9 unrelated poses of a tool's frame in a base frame.
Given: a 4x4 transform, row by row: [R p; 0 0 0 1], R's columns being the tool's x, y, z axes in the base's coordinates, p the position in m. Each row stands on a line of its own.
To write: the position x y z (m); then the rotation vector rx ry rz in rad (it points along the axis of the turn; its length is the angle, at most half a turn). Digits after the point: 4 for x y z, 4 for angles.
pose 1, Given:
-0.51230 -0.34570 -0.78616 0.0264
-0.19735 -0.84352 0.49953 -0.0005
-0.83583 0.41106 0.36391 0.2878
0 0 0 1
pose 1, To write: 0.0264 -0.0005 0.2878 -1.5022 0.8433 2.5188
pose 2, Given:
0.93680 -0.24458 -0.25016 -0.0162
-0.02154 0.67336 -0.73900 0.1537
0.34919 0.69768 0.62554 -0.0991
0 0 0 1
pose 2, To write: -0.0162 0.1537 -0.0991 0.8266 -0.3448 0.1283
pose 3, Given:
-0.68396 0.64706 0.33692 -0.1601
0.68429 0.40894 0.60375 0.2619
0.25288 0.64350 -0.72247 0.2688
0 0 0 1
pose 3, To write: -0.1601 0.2619 0.2688 1.2269 2.5944 1.1494
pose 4, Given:
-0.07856 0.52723 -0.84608 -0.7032
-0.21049 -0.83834 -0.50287 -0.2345
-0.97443 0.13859 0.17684 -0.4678
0 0 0 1
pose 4, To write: -0.7032 -0.2345 -0.4678 1.7084 0.3419 -1.9648
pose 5, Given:
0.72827 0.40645 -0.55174 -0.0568
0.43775 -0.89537 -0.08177 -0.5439
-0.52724 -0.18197 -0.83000 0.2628
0 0 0 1
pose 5, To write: -0.0568 -0.5439 0.2628 -2.8701 -0.7016 0.8967
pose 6, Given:
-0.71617 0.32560 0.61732 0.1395
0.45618 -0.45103 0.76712 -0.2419
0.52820 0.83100 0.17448 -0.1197
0 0 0 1
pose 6, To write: 0.1395 -0.2419 -0.1197 1.1450 1.5973 2.3405
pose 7, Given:
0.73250 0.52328 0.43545 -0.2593
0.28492 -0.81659 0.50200 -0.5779
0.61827 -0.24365 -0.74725 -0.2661
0 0 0 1
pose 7, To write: -0.2593 -0.5779 -0.2661 -2.5303 -0.6204 -0.8089
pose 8, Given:
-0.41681 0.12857 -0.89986 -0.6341
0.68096 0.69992 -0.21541 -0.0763
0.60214 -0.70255 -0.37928 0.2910
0 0 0 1
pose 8, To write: -0.6341 -0.0763 0.2910 -0.6263 -1.9312 0.7102
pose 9, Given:
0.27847 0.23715 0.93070 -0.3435
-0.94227 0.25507 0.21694 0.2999
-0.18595 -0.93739 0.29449 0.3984
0 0 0 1
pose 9, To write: -0.3435 0.2999 0.3984 -0.9598 0.9285 -0.9807
